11 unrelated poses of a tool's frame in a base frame.
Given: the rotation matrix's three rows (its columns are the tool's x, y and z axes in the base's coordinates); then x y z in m. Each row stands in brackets.
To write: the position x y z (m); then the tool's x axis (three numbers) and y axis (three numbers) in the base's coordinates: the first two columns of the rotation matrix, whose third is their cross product. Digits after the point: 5 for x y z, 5 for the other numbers.
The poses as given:
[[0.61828, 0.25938, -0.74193], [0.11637, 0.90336, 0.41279], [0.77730, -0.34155, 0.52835]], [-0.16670, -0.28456, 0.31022]
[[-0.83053, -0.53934, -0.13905], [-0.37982, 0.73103, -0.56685], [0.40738, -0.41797, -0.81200]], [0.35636, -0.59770, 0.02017]
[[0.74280, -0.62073, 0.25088], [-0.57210, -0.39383, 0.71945], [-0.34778, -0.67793, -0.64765]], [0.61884, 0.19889, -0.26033]
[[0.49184, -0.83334, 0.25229], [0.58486, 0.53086, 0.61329], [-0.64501, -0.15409, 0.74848]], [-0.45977, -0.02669, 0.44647]
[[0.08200, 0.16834, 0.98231], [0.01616, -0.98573, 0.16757], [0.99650, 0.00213, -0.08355]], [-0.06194, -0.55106, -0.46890]
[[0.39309, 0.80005, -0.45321], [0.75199, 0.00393, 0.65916], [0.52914, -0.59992, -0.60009]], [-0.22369, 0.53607, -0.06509]
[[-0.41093, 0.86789, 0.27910], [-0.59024, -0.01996, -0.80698], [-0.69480, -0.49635, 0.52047]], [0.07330, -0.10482, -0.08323]
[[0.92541, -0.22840, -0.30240], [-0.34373, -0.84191, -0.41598], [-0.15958, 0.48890, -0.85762]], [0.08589, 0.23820, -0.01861]
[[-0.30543, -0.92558, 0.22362], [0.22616, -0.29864, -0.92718], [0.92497, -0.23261, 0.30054]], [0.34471, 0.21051, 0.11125]
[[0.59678, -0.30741, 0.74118], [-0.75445, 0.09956, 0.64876], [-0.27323, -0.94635, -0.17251]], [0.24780, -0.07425, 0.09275]
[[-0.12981, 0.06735, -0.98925], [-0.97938, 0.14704, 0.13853], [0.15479, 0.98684, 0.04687]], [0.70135, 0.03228, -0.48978]
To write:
-0.16670, -0.28456, 0.31022, 0.61828, 0.11637, 0.77730, 0.25938, 0.90336, -0.34155
0.35636, -0.59770, 0.02017, -0.83053, -0.37982, 0.40738, -0.53934, 0.73103, -0.41797
0.61884, 0.19889, -0.26033, 0.74280, -0.57210, -0.34778, -0.62073, -0.39383, -0.67793
-0.45977, -0.02669, 0.44647, 0.49184, 0.58486, -0.64501, -0.83334, 0.53086, -0.15409
-0.06194, -0.55106, -0.46890, 0.08200, 0.01616, 0.99650, 0.16834, -0.98573, 0.00213
-0.22369, 0.53607, -0.06509, 0.39309, 0.75199, 0.52914, 0.80005, 0.00393, -0.59992
0.07330, -0.10482, -0.08323, -0.41093, -0.59024, -0.69480, 0.86789, -0.01996, -0.49635
0.08589, 0.23820, -0.01861, 0.92541, -0.34373, -0.15958, -0.22840, -0.84191, 0.48890
0.34471, 0.21051, 0.11125, -0.30543, 0.22616, 0.92497, -0.92558, -0.29864, -0.23261
0.24780, -0.07425, 0.09275, 0.59678, -0.75445, -0.27323, -0.30741, 0.09956, -0.94635
0.70135, 0.03228, -0.48978, -0.12981, -0.97938, 0.15479, 0.06735, 0.14704, 0.98684

